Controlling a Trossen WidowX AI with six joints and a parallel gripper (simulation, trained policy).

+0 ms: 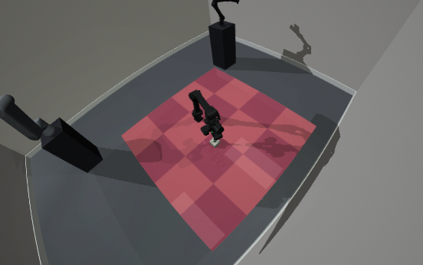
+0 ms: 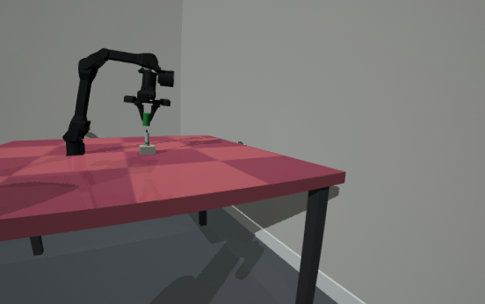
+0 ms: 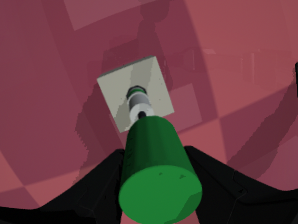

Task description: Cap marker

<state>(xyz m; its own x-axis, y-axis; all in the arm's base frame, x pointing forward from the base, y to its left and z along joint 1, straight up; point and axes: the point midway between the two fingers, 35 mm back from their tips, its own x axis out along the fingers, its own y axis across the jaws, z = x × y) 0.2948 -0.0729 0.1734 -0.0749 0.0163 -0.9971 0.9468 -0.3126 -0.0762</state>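
Now: gripper tip 1 cm to the left of the holder block and 12 cm above it. From my gripper tip the other things lie so: green cap (1 cm above).
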